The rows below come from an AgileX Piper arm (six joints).
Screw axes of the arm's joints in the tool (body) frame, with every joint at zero. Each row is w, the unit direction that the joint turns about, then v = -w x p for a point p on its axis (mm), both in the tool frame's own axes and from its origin. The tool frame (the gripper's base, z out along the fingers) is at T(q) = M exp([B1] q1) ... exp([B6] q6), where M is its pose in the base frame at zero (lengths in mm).
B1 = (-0.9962, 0, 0.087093, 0, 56.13, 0)
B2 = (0, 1, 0, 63.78, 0, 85.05)
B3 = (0, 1, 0, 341.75, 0, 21.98)
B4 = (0, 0, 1, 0, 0, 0)
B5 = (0, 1, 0, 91, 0, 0)
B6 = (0, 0, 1, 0, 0, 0)
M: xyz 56.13 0 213.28 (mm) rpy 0 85.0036 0 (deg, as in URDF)
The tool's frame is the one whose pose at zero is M.
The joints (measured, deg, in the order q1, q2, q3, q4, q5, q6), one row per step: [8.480 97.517 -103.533 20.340 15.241 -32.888]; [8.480 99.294 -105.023 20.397 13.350 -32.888]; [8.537 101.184 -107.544 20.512 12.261 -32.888]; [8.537 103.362 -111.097 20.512 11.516 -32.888]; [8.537 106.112 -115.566 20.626 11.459 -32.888]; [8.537 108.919 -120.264 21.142 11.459 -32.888]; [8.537 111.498 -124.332 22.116 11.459 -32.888]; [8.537 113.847 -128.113 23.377 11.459 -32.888]
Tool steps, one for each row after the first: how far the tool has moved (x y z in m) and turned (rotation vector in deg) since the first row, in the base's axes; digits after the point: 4 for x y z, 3 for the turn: [0.0091 0.0003 -0.0013 0.397 -1.443 -0.636]; [0.0173 0.0014 0.0011 0.830 -3.047 -0.930]; [0.0256 0.0023 0.0064 1.202 -5.088 -1.180]; [0.0356 0.0038 0.0112 1.597 -6.819 -1.172]; [0.0449 0.0053 0.0160 2.396 -8.606 -1.056]; [0.0534 0.0069 0.0185 3.570 -9.924 -0.828]; [0.0604 0.0083 0.0208 5.007 -11.140 -0.511]
